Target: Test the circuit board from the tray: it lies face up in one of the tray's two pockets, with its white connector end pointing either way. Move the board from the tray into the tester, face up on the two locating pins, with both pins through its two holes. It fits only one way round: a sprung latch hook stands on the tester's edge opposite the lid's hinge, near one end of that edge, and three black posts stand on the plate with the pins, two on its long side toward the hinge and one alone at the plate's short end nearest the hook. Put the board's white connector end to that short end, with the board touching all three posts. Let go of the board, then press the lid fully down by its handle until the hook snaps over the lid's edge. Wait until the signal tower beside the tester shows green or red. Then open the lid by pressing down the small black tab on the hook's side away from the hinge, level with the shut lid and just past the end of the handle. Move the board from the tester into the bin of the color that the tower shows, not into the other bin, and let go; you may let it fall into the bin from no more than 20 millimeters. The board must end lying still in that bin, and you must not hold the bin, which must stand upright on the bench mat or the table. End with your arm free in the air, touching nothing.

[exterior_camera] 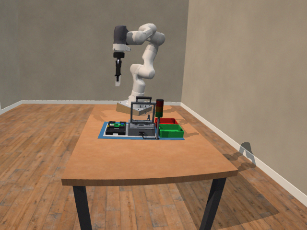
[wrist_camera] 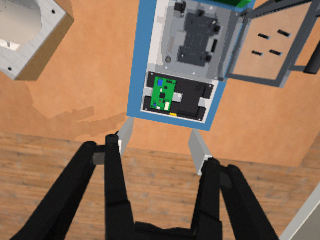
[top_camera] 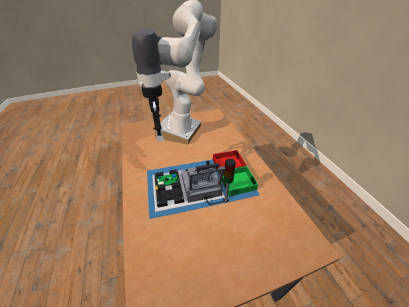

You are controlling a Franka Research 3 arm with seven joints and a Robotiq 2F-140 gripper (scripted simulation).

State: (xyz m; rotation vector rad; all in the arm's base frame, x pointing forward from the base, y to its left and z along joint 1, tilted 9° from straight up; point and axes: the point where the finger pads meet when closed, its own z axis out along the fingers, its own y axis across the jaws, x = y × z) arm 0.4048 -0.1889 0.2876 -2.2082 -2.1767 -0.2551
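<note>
The green circuit board is 310 mm below my hand. From my hand the other things lie so: tester lid (190 mm ahead, 170 mm to the left, 150 mm below); then red bin (370 mm to the left, 320 mm below, 40 mm behind); then dark plate (260 mm below, 170 mm to the left, 70 mm ahead).
</note>
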